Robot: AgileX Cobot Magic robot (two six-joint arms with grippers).
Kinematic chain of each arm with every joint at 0, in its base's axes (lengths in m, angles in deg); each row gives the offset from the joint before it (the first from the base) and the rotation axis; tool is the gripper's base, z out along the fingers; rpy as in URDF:
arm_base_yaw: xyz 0 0 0.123 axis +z
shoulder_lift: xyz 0 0 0 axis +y
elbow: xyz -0.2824 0 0.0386 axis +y
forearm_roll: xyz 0.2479 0 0.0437 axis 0.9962 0 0.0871
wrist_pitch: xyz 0 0 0 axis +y
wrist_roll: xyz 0.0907 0 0.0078 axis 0.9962 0 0.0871
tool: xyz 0 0 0 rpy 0 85 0
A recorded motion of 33 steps. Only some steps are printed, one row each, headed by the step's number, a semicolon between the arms.
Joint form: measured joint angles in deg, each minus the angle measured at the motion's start. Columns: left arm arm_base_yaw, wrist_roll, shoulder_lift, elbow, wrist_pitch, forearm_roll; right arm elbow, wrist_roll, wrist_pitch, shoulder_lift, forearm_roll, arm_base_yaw.
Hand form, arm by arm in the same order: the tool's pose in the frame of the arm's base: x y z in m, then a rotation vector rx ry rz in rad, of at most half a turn. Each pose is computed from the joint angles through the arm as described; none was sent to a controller.
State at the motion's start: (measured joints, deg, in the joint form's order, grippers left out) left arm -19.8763 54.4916 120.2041 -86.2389 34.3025 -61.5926; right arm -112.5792 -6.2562 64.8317 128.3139 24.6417 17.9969
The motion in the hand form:
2: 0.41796 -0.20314 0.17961 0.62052 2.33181 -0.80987; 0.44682 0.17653 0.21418 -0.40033 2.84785 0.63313
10: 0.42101 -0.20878 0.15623 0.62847 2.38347 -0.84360; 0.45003 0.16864 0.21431 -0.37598 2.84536 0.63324
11: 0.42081 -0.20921 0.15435 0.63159 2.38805 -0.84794; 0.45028 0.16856 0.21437 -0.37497 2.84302 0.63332
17: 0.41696 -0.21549 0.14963 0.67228 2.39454 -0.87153; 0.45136 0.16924 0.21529 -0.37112 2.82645 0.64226
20: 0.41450 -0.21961 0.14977 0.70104 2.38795 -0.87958; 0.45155 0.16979 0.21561 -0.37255 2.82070 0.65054
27: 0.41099 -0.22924 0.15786 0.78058 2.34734 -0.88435; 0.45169 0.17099 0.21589 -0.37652 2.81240 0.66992
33: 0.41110 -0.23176 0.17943 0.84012 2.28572 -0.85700; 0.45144 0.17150 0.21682 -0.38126 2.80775 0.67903
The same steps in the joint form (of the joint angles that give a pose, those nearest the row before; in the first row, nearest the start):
2: -0.43 -0.05 1.41 -0.68 0.24 0.00; 0.00 0.01 0.44 0.04 0.02 -0.56
10: -0.74 -0.31 5.04 -1.92 1.64 -0.26; 0.00 -0.16 0.35 0.04 0.19 -1.60
11: -0.76 -0.25 5.29 -1.95 1.87 -0.30; 0.00 -0.18 0.22 0.04 0.22 -1.62
17: -1.46 0.62 5.93 -2.01 3.10 -0.56; 0.00 -0.46 -0.58 0.00 0.72 -1.62
20: -1.97 1.35 5.95 -2.05 3.58 -0.68; 0.00 -0.73 -0.78 0.00 1.13 -1.62
27: -3.11 2.98 5.50 -3.06 4.62 -0.24; 0.00 -1.29 -0.97 0.04 2.05 -1.62
33: -3.43 3.31 3.59 -4.60 5.20 1.72; 0.00 -1.63 -0.96 -0.04 2.48 -1.62

